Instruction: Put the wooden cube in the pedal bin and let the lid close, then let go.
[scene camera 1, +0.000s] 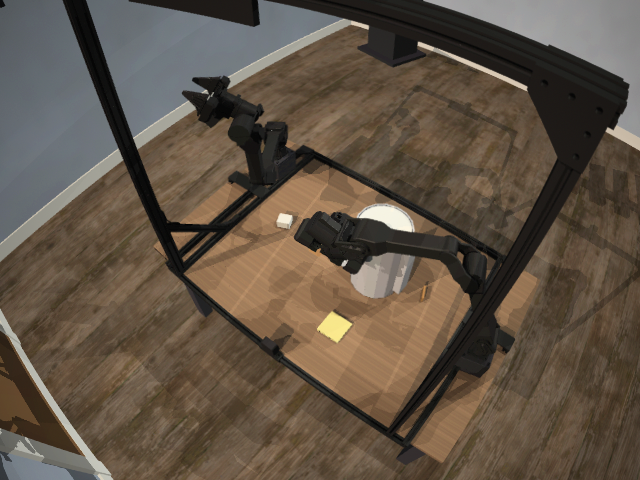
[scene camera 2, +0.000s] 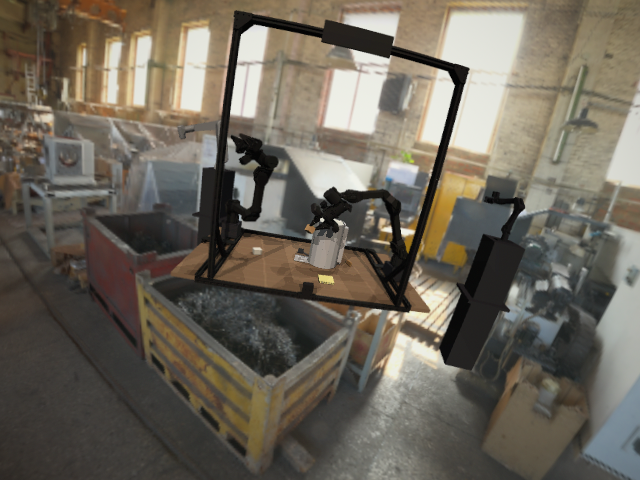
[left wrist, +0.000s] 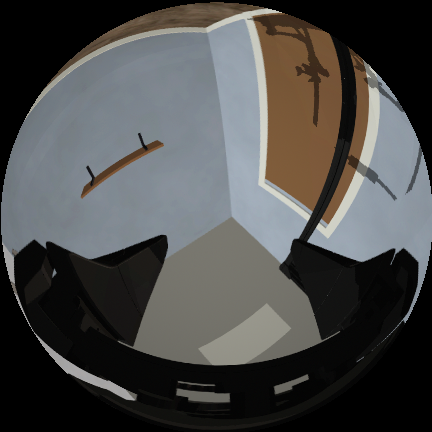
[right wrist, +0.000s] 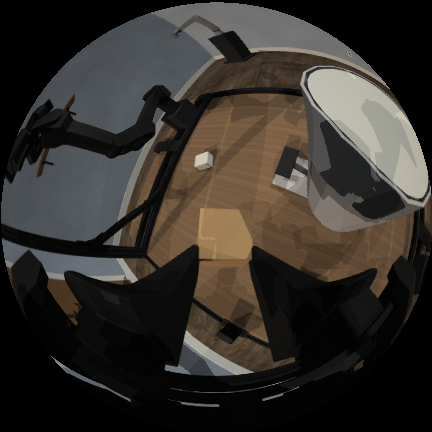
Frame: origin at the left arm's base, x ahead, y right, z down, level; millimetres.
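Seen in the pictures: left gripper, fingertip midpoint: (scene camera 1: 187, 85) (scene camera 2: 235, 134) (left wrist: 232, 244); right gripper, fingertip midpoint: (scene camera 1: 319, 246) (scene camera 2: 312, 227) (right wrist: 224, 251); left arm's base, origin of the base link: (scene camera 1: 277, 152) (scene camera 2: 232, 221) (right wrist: 172, 108); right arm's base, origin of the base link: (scene camera 1: 479, 347) (scene camera 2: 396, 264).
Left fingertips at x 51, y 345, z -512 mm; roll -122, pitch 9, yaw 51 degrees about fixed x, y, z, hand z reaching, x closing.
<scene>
Pixels of each thing's top centre, then the offset from my left fingertips to it. Level surfaces: height alone.
- pedal bin, middle of its top: (scene camera 1: 384, 226) (scene camera 2: 330, 220) dx +528, dy -188, dz +361 mm
- wooden cube, middle of its top: (right wrist: 201, 239) (scene camera 1: 317, 240) dx +418, dy -32, dz +359 mm
- small white cube, middle of its top: (right wrist: 200, 158) (scene camera 1: 284, 218) (scene camera 2: 257, 248) dx +151, dy -164, dz +588 mm
- table, its level: dz +616 mm
- yellow pad, middle of its top: (scene camera 1: 334, 326) (scene camera 2: 326, 278) dx +541, dy +41, dz +606 mm
- pencil, middle of its top: (scene camera 1: 424, 291) dx +693, dy -224, dz +592 mm
The pedal bin (scene camera 1: 385, 278) (scene camera 2: 325, 250) (right wrist: 342, 201) is a white cylinder near the middle of the table, and its pale lid (scene camera 1: 387, 216) (right wrist: 362, 120) is down. Its pedal (right wrist: 287, 160) (scene camera 2: 300, 257) sticks out at the base. My right gripper (scene camera 1: 316, 245) (scene camera 2: 316, 223) (right wrist: 224, 251) is shut on the wooden cube (right wrist: 223, 235) (scene camera 1: 317, 250). It holds the cube in the air beside the bin, about level with the lid. My left gripper (scene camera 1: 190, 87) (scene camera 2: 239, 143) (left wrist: 232, 244) is open and empty. It is raised high behind the table and faces the wall.
A small white cube (scene camera 1: 285, 220) (scene camera 2: 256, 250) (right wrist: 203, 160) lies on the table (scene camera 1: 237, 281) near the left arm's base. A yellow pad (scene camera 1: 334, 326) (scene camera 2: 326, 279) lies toward the front edge. A pencil (scene camera 1: 424, 290) lies right of the bin. A black frame surrounds the table.
</scene>
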